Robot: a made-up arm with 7 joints. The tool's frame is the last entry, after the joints. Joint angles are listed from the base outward. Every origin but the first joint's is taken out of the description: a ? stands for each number. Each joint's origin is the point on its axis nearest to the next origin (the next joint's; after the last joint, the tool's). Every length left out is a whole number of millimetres.
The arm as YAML. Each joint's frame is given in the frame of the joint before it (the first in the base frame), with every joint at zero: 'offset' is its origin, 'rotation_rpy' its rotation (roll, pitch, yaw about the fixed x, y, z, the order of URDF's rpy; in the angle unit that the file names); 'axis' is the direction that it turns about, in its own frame. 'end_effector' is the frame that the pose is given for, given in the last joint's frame.
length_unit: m
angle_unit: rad
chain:
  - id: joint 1
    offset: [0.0, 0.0, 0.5]
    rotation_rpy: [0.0, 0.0, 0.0]
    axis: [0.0, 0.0, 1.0]
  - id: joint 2
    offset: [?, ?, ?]
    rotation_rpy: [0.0, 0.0, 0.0]
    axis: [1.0, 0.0, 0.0]
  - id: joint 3
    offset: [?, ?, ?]
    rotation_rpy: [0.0, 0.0, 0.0]
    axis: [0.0, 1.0, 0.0]
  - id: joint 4
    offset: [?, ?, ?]
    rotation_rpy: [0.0, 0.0, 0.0]
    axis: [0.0, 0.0, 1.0]
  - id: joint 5
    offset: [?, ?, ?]
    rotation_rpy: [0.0, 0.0, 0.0]
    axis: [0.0, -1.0, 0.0]
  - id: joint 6
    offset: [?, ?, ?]
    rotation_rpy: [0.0, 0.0, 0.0]
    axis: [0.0, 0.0, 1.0]
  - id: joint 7
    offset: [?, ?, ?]
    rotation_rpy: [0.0, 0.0, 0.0]
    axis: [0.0, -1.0, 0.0]
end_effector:
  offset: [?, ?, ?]
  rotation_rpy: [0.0, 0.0, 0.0]
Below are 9 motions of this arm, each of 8 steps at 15 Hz.
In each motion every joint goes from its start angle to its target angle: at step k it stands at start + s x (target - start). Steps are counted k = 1, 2, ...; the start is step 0. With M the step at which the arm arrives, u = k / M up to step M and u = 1 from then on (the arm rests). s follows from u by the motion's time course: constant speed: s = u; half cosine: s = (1 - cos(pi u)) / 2; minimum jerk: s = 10 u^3 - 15 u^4 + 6 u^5.
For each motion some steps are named. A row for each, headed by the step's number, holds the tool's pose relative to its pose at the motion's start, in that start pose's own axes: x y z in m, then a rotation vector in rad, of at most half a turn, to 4 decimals.
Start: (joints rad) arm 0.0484 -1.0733 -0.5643 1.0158 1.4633 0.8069 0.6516
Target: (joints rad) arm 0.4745 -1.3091 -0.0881 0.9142 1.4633 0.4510 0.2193
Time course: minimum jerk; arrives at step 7
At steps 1, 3, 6, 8:
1: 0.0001 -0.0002 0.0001 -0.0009 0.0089 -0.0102
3: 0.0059 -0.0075 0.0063 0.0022 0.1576 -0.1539
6: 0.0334 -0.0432 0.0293 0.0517 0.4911 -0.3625
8: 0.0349 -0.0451 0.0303 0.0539 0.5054 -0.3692

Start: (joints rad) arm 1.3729 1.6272 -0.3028 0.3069 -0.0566 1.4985 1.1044
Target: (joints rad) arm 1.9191 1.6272 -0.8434 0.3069 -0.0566 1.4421 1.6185
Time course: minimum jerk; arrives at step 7
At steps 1, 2, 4, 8:
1: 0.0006 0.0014 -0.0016 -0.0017 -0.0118 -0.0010
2: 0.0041 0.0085 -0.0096 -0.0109 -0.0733 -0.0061
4: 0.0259 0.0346 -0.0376 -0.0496 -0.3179 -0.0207
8: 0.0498 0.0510 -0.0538 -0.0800 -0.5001 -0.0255

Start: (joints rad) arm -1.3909 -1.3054 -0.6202 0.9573 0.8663 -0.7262 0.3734
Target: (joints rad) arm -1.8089 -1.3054 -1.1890 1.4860 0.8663 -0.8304 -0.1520
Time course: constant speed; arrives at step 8
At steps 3, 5, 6, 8:
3: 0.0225 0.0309 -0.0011 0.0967 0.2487 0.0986
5: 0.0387 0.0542 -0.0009 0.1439 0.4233 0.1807
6: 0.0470 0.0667 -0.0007 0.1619 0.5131 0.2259
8: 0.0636 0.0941 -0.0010 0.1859 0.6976 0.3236

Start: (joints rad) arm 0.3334 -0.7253 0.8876 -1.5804 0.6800 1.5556 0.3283
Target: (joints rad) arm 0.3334 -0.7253 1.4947 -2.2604 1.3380 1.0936 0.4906
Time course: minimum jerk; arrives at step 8
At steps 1, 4, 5, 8:
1: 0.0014 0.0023 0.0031 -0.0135 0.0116 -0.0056
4: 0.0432 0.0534 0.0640 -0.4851 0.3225 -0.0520
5: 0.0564 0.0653 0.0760 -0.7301 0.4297 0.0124
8: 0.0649 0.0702 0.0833 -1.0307 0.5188 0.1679

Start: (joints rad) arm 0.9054 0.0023 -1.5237 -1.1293 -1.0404 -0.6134 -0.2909
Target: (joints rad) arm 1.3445 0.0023 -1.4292 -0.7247 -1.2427 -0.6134 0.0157
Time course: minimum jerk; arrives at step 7
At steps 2, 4, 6, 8:
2: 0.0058 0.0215 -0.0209 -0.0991 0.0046 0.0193
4: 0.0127 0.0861 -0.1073 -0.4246 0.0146 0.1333
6: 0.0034 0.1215 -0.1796 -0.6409 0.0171 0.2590
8: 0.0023 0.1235 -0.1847 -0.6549 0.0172 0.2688

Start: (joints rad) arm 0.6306 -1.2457 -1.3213 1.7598 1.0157 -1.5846 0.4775
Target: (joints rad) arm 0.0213 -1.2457 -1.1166 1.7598 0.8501 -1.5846 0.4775
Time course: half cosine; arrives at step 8
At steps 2, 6, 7, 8:
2: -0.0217 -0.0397 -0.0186 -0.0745 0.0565 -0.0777
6: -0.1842 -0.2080 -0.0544 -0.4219 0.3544 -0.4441
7: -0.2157 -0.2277 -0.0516 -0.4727 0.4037 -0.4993
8: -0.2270 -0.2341 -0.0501 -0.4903 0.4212 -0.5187

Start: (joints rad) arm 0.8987 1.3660 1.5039 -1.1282 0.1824 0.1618 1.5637
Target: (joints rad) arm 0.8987 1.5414 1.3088 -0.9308 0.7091 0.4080 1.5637
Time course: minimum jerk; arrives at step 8
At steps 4, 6, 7, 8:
4: 0.0198 0.0473 0.0100 0.2717 -0.3248 -0.0726
6: 0.0249 0.0754 0.0276 0.4547 -0.5960 -0.1310
7: 0.0245 0.0807 0.0319 0.4903 -0.6574 -0.1438
8: 0.0244 0.0816 0.0327 0.4967 -0.6688 -0.1461

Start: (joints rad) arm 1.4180 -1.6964 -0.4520 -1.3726 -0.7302 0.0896 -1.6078
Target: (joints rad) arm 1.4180 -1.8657 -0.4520 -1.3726 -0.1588 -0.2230 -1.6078
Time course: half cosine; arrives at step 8
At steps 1, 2, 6, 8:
1: -0.0043 0.0001 -0.0038 0.0107 -0.0271 -0.0046
2: -0.0159 0.0004 -0.0150 0.0408 -0.1046 -0.0158
6: -0.0698 -0.0007 -0.1031 0.2146 -0.6179 -0.0181
8: -0.0753 -0.0019 -0.1238 0.2441 -0.7246 -0.0030

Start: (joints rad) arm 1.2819 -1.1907 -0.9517 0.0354 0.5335 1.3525 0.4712
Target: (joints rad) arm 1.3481 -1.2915 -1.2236 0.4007 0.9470 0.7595 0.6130
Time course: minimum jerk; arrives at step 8
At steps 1, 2, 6, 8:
1: -0.0003 -0.0027 -0.0029 -0.0110 -0.0079 0.0026
2: -0.0013 -0.0181 -0.0183 -0.0700 -0.0534 0.0164
6: 0.0430 -0.1762 -0.1217 -0.4853 -0.6142 0.1269
8: 0.0554 -0.1967 -0.1286 -0.5188 -0.7035 0.1385

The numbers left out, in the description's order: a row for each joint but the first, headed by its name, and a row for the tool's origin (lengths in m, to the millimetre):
joint 2: 0.023 0.017 0.0
joint 3: 0.0 0.038 -0.081
joint 4: 0.067 0.0 -0.268
joint 5: 0.0 -0.358 0.0
joint 6: 0.054 0.0 0.159
joint 7: 0.085 0.151 0.0
tool: -0.102 0.0 -0.026

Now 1 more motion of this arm.
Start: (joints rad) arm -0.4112 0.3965 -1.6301 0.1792 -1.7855 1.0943 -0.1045
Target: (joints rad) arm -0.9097 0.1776 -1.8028 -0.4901 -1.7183 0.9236 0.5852
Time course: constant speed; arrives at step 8
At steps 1, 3, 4, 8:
1: -0.0208 0.0092 -0.0265 -0.0057 -0.1639 -0.0710
3: -0.0491 0.0280 -0.0767 -0.0429 -0.4898 -0.2042
4: -0.0573 0.0365 -0.0994 -0.0736 -0.6513 -0.2654
8: -0.0650 0.0563 -0.1653 -0.2681 -1.2817 -0.4618

